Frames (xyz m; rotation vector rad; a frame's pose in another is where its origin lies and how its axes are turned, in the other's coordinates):
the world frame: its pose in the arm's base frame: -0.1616 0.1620 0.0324 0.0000 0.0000 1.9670
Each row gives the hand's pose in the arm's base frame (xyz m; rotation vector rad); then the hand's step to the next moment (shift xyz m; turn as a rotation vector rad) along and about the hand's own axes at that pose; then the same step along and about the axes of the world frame.
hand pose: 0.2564 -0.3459 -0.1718 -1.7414 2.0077 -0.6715
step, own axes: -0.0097 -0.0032 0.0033 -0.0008 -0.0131 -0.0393
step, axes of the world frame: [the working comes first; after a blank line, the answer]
step, axes of the arm's base frame: 0.0059 0.0089 -0.0009 -0.0124 0.0032 0.0394

0.0060 -0.0089 -0.0009 0.0077 0.0102 0.0394
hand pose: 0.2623 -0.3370 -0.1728 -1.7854 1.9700 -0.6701
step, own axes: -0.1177 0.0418 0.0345 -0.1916 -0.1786 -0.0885
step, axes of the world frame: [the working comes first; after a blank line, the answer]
step, axes of the arm's base frame: -0.0009 0.1170 -0.0556 0.1121 0.1853 0.1719

0.1083 -0.0444 -0.0556 0.1276 -0.1750 0.1719
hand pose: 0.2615 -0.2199 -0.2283 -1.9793 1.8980 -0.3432
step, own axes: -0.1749 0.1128 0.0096 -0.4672 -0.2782 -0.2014
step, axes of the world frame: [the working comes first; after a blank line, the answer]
step, axes of the arm's base frame: -0.1083 0.1728 -0.0427 0.1375 0.4501 0.3387

0.2012 0.0333 -0.0427 0.3622 -0.3006 0.3387
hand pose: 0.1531 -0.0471 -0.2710 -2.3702 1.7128 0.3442
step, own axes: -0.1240 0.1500 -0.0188 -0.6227 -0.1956 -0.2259
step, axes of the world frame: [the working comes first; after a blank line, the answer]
step, axes of the arm's base frame: -0.1787 0.0601 0.0517 0.0137 0.5579 0.4069

0.1244 0.1417 0.0517 0.5094 -0.2280 0.4069
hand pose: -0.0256 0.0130 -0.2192 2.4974 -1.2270 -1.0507
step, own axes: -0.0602 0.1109 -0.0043 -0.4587 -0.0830 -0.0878
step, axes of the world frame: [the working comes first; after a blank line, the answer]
step, axes of the arm's base frame: -0.0919 -0.0276 0.0821 -0.0800 0.3832 0.2679

0.0100 0.0954 0.0821 0.3844 -0.0741 0.2679
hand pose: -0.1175 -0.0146 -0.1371 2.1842 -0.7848 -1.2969
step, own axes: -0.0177 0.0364 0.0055 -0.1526 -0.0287 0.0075
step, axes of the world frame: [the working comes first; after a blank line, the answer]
step, axes of the arm's base frame: -0.0202 -0.0148 0.0323 -0.0591 0.1242 0.0724

-0.0058 0.0243 0.0323 0.1374 0.0066 0.0724
